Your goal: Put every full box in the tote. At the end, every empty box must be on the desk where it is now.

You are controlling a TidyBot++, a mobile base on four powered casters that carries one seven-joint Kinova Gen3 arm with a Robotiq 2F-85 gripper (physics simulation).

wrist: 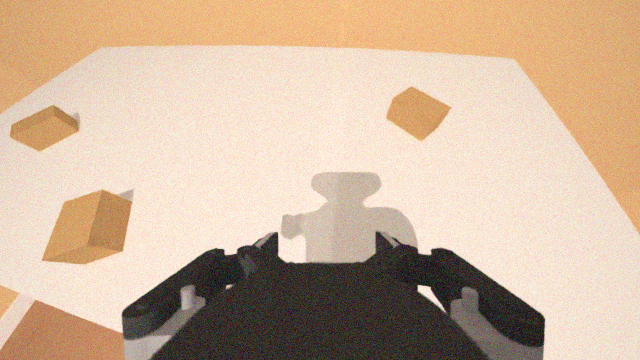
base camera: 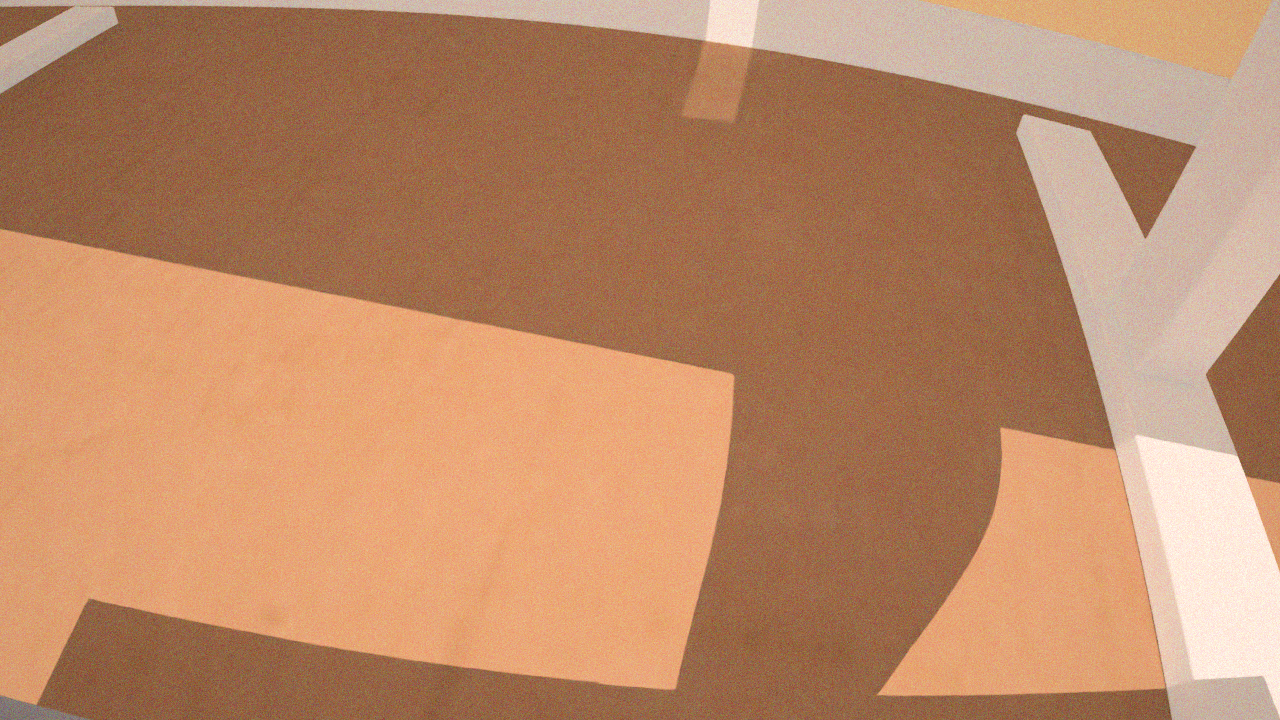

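The white desk fills much of the wrist view. Three tan boxes are on it: one box at the back right, one box at the far left, and a larger-looking box nearer, at the left edge of the desk. I cannot tell from their faces which boxes are full or empty. My gripper is open with nothing between its fingers. It hangs above the desk, in front of the back right box and to the right of the two left boxes. The tote does not show in either view.
The gripper's grey shadow falls on the desk ahead of the fingers. A tan wall lies beyond the desk. In the base camera view, white desk legs stand at the right over a brown floor with sunlit patches.
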